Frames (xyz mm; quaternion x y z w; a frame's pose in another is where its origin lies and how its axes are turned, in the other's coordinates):
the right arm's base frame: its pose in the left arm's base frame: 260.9 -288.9 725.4 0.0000 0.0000 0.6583 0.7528
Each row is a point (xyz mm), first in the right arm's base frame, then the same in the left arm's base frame.
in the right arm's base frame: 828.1 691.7 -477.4
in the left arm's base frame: -314.2 624.0 248.0
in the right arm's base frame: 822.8 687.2 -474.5
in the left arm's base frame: -310.5 618.2 250.9
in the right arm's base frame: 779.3 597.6 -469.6
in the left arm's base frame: -227.5 563.1 255.8
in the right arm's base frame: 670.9 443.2 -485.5
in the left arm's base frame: -88.9 435.1 239.9
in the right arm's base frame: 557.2 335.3 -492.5
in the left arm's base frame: 2.9 308.0 232.9
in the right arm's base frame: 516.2 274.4 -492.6
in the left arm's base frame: 57.8 259.3 232.8
